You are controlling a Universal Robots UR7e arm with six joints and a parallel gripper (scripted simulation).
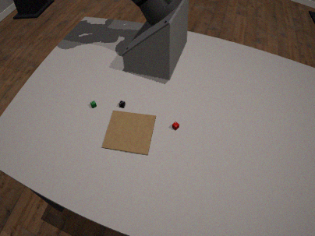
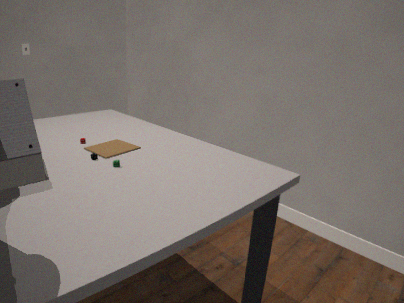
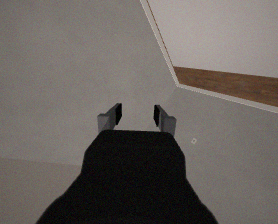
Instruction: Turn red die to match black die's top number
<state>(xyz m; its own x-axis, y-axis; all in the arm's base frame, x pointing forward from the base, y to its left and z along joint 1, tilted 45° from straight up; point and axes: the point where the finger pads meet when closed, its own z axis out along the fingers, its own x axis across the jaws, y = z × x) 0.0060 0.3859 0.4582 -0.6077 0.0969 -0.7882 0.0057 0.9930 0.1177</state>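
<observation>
Now: hand 780 mm above the green die, 400 mm short of it and 140 mm to the left of it. Also, from my hand: black die (780 mm below, 380 mm ahead, 40 mm to the right); tan mat (780 mm below, 470 mm ahead, 10 mm to the left); red die (780 mm below, 430 mm ahead, 140 mm to the left).
</observation>
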